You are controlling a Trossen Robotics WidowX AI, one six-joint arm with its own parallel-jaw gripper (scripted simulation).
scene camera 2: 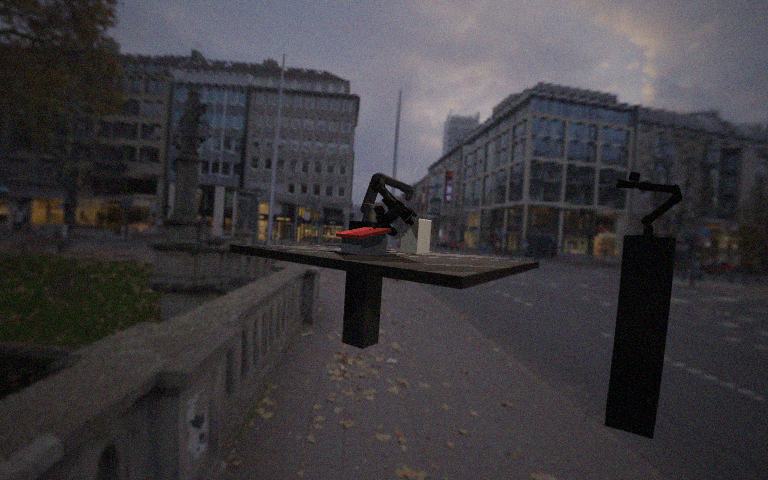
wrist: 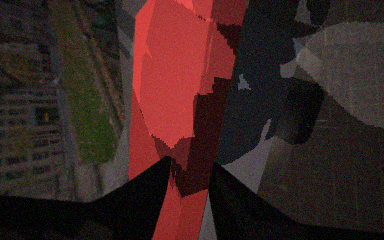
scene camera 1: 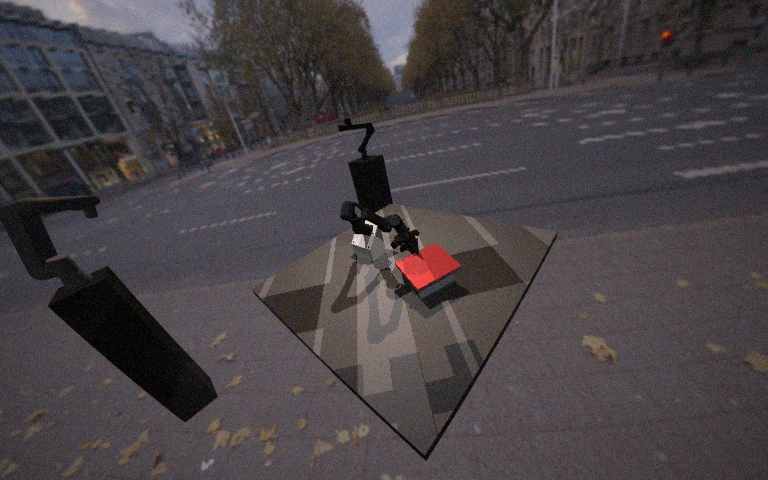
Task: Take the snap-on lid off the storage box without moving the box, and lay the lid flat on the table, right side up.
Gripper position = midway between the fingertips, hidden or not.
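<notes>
The wrist view contains my gripper [wrist: 190,165] and a red lid [wrist: 183,64]. The lid [scene camera 1: 433,263] is visible in scene camera 1 too.
</notes>
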